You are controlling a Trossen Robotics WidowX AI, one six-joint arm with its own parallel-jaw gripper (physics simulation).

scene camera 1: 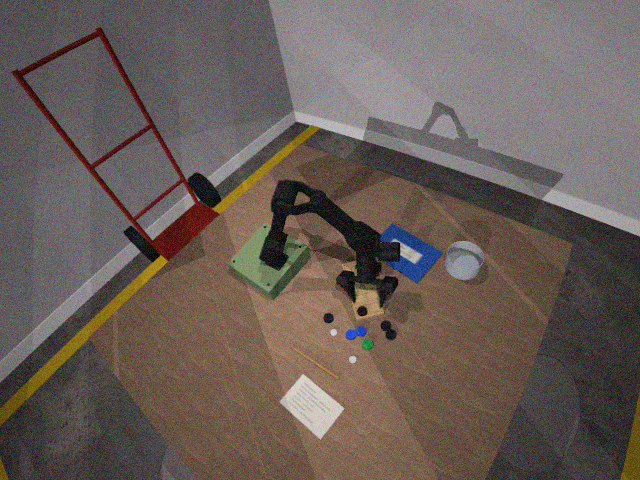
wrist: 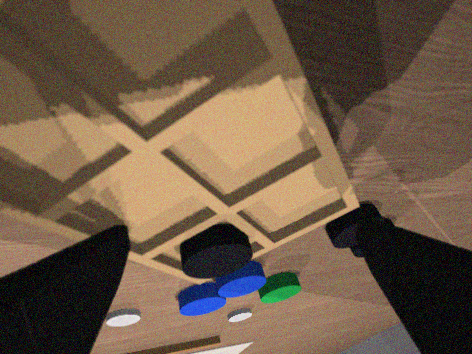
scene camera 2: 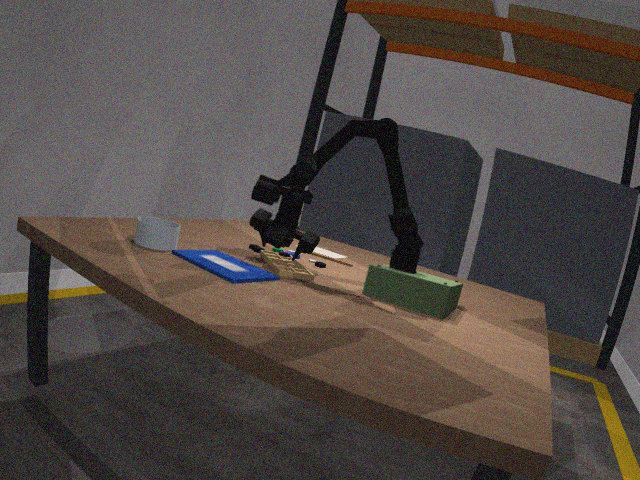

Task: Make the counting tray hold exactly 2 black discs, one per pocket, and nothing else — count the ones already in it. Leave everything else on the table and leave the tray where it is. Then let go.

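The tan counting tray (scene camera 1: 376, 312) (scene camera 2: 303, 276) (wrist: 147, 150) lies below my gripper (scene camera 1: 368, 302) (scene camera 2: 279, 251) (wrist: 245, 232), which is open, its fingers wide apart with nothing between them. One black disc (scene camera 1: 361, 311) (wrist: 216, 250) is at the tray's end-corner pocket; whether it lies flat on the pocket floor is unclear. The other pockets in the wrist view show no disc, but the tray's rear part is partly hidden or out of view. Outside the tray, one black disc (scene camera 1: 328, 317) (scene camera 2: 320, 264) lies alone, and two more, a black disc (scene camera 1: 385, 325) and a black disc (scene camera 1: 390, 334), lie close together.
Two blue discs (scene camera 1: 351, 334) (wrist: 202, 299), a green disc (scene camera 1: 367, 344) (wrist: 280, 288) and two white discs (scene camera 1: 352, 359) (wrist: 123, 318) lie beyond the tray. A blue folder (scene camera 1: 429, 258) (scene camera 2: 199, 260), a bowl (scene camera 1: 464, 263) (scene camera 2: 157, 235), a stick (scene camera 1: 315, 362) and a paper (scene camera 1: 312, 407) are farther out.
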